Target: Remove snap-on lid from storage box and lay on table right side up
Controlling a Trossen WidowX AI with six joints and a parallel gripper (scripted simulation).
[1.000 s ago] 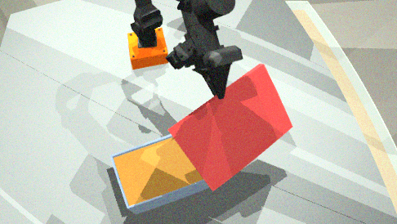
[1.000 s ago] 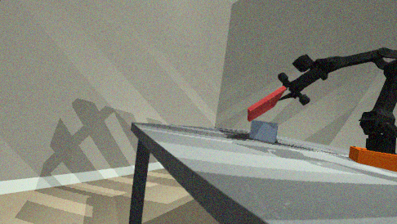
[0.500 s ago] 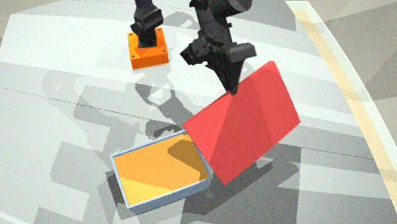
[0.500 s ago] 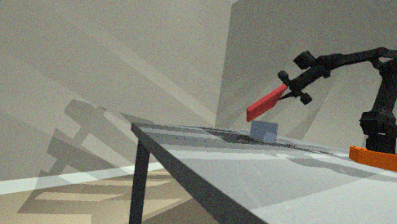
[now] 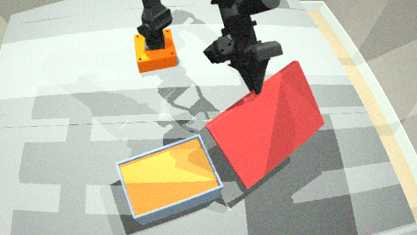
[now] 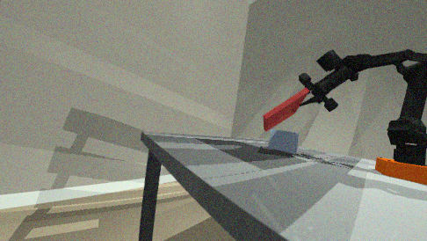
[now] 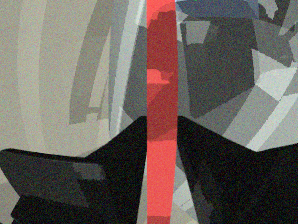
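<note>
Now: the red lid 5 cm ahead of my gripper tip, 4 cm to the left of it and 5 cm below it. Round my gripper tip: storage box 12 cm ahead, 19 cm to the right, 18 cm below.
</note>
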